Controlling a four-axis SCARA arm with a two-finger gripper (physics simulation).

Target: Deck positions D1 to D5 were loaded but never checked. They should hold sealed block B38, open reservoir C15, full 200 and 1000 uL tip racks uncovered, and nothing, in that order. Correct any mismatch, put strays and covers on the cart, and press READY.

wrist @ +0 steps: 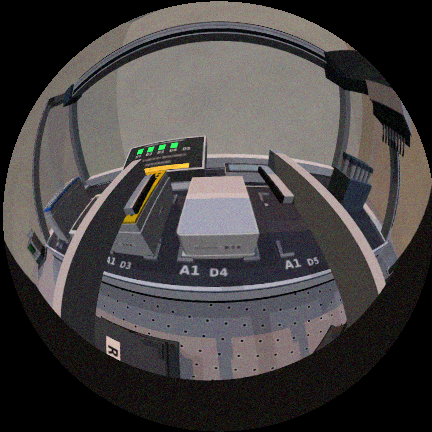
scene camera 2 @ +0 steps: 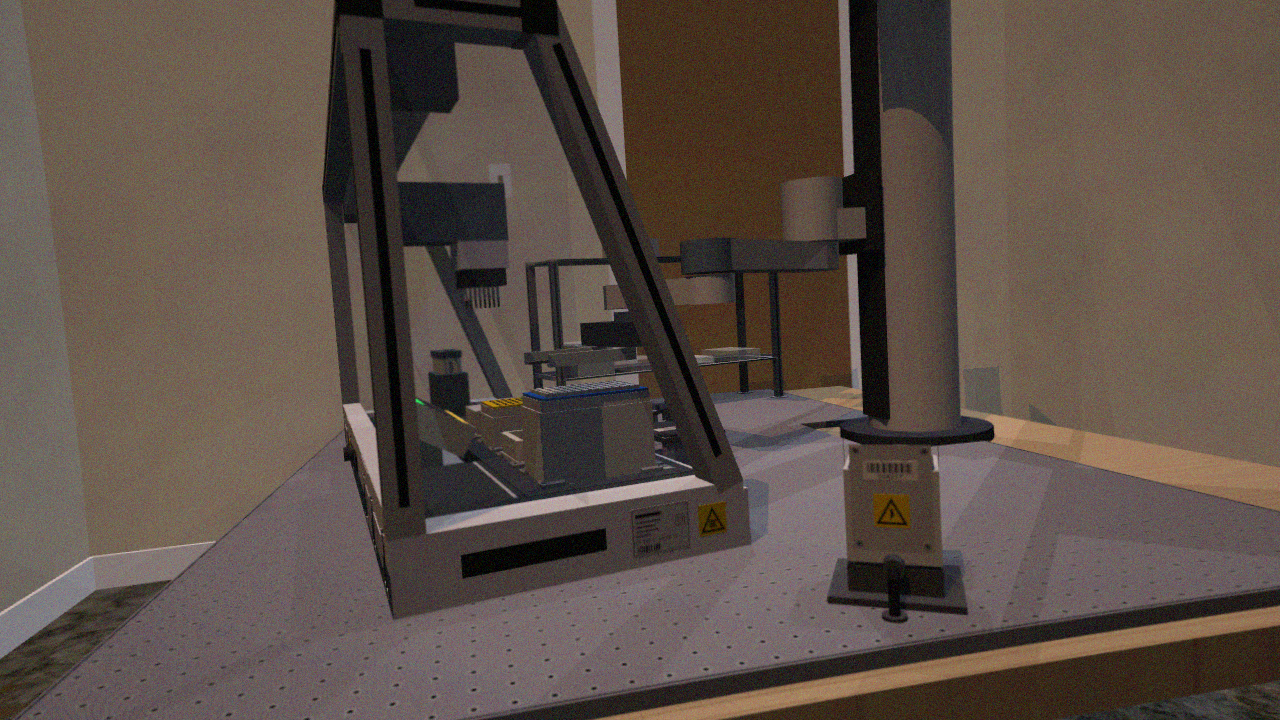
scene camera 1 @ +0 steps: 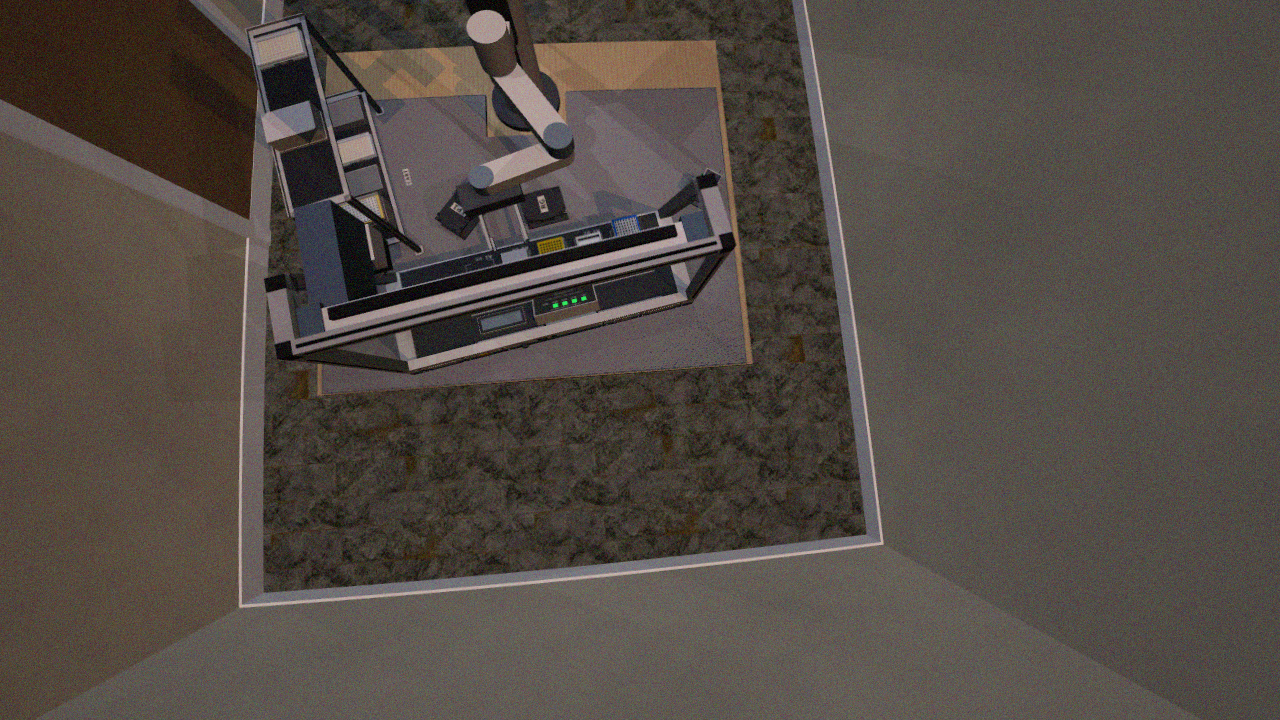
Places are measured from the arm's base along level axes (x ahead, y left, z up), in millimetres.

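Where they show: gripper, fingertip midpoint: (wrist: 205,160) (scene camera 2: 536,359) (scene camera 1: 510,246); arm's base at its link origin: (scene camera 2: 914,435).
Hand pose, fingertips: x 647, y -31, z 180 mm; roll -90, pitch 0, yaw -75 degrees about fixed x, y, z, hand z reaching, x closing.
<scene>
Things, the pixels of their top centre, and the offset from my fingertips.
- pale block at its top centre: (wrist: 216,197) (scene camera 1: 517,268) dx +47, dy +2, dz -67 mm
- low pale item at its top centre: (wrist: 91,210) (scene camera 1: 592,251) dx +2, dy +245, dz -78 mm
- cart at its top centre: (scene camera 2: 655,256) (scene camera 1: 294,110) dx -332, dy -502, dz +189 mm
My gripper (scene camera 1: 510,240) (wrist: 205,160) is open. Its fingertips stand apart with empty space between them, above and at either side of a pale block (scene camera 1: 514,254) (wrist: 220,215). The block sits flat at D4; its front lettering is blurred. A tip rack with a yellow top (scene camera 1: 550,244) (scene camera 2: 502,402) stands at D3, partly hidden by my left finger in the wrist view. A low pale item (scene camera 1: 588,238) is between it and the blue-topped tip rack (scene camera 1: 624,224) (scene camera 2: 586,392). D5 bears no labware. The status panel (scene camera 1: 565,302) (wrist: 195,156) shows green lights for D1 to D4, with D5 unlit.
The cart (scene camera 1: 344,67) (scene camera 2: 776,331) holds pale labware on its shelves. Dark holders (scene camera 1: 544,207) (scene camera 1: 456,213) stand on the bench behind the deck. A pipette head (scene camera 2: 481,259) hangs above the deck, near a tube holder (scene camera 2: 448,391) (wrist: 351,185). The deck frame's posts (scene camera 2: 386,268) stand around the deck.
</scene>
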